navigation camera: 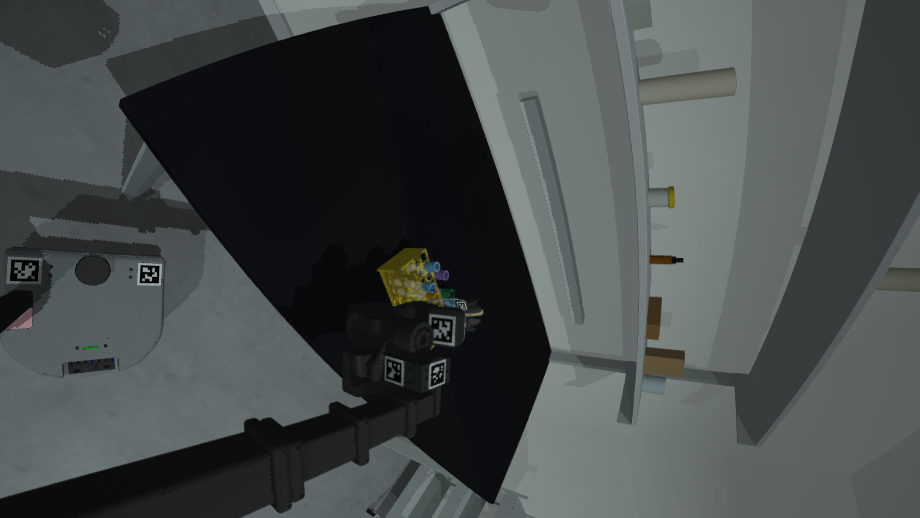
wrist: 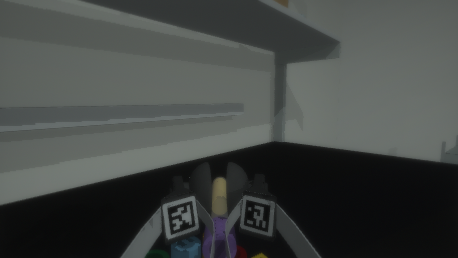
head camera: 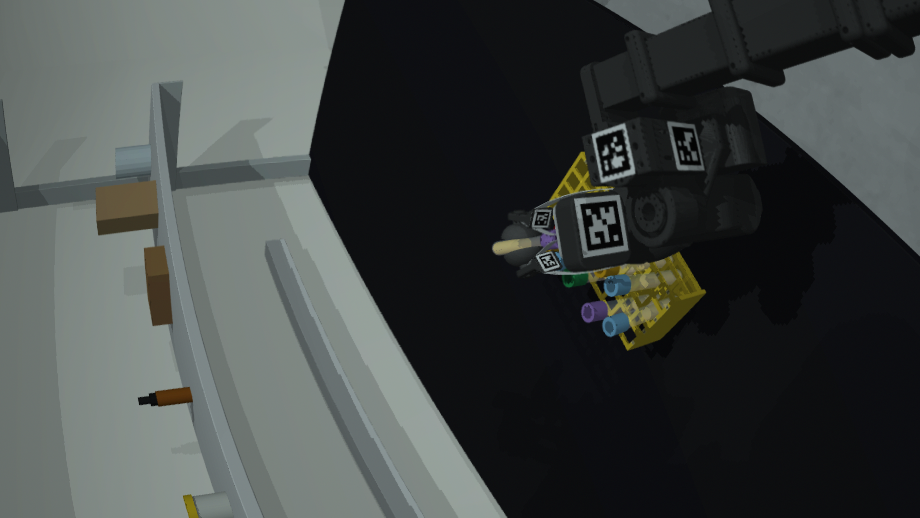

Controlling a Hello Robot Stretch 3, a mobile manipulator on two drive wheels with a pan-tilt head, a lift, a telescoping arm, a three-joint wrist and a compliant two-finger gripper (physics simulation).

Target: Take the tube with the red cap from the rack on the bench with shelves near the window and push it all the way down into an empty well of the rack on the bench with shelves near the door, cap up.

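Seen in the pictures: gripper, fingertip midpoint: (navigation camera: 476, 314) (head camera: 511, 246); robot's base, link origin: (navigation camera: 93, 268).
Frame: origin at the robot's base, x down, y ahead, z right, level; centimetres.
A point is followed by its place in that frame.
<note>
My gripper (head camera: 518, 244) {x -91.1, y -2.3, z 57.6 cm} (navigation camera: 473, 314) {x -91.1, y -2.3, z 57.6 cm} (wrist: 218, 182) {x -91.1, y -2.3, z 57.6 cm} is shut on a tube (head camera: 504, 247) {x -89.8, y -2.4, z 60.6 cm} (wrist: 219, 202) with a tan body and a purple cap (wrist: 220, 242). The cap is lower in the wrist view and the tan rounded end points away from the wrist. A yellow rack (head camera: 669, 321) {x -78.7, y 7.9, z 48.2 cm} (navigation camera: 402, 260) {x -80.0, y 7.5, z 47.5 cm} stands on the black bench top, partly hidden under the gripper and wrist. A red cap (wrist: 241, 253) shows partly at the bottom of the wrist view, beside the purple cap; the arm hides it in the head view. I cannot tell which bench this is.
Green (head camera: 574, 279) {x -88.1, y 1.8, z 52.2 cm}, orange (head camera: 605, 272) {x -88.1, y 1.6, z 47.6 cm}, blue (head camera: 616, 324) {x -88.0, y 6.4, z 47.1 cm} and purple (head camera: 593, 312) {x -88.2, y 5.1, z 50.0 cm} caps stick out of the rack. A wall shelf (head camera: 193, 360) {x -122.0, y 5.6, z 83.2 cm} (navigation camera: 634, 160) {x -120.4, y 27.1, z 60.6 cm} above the bench holds boxes (head camera: 126, 202) {x -128.6, y -22.3, z 120.8 cm}, a brown bottle (head camera: 173, 396) {x -125.1, y 11.6, z 98.3 cm} and a yellow-lidded jar (navigation camera: 659, 196) {x -124.6, y 25.0, z 79.8 cm}. A rail (head camera: 328, 360) {x -93.2, y 11.0, z 112.9 cm} runs along the wall.
</note>
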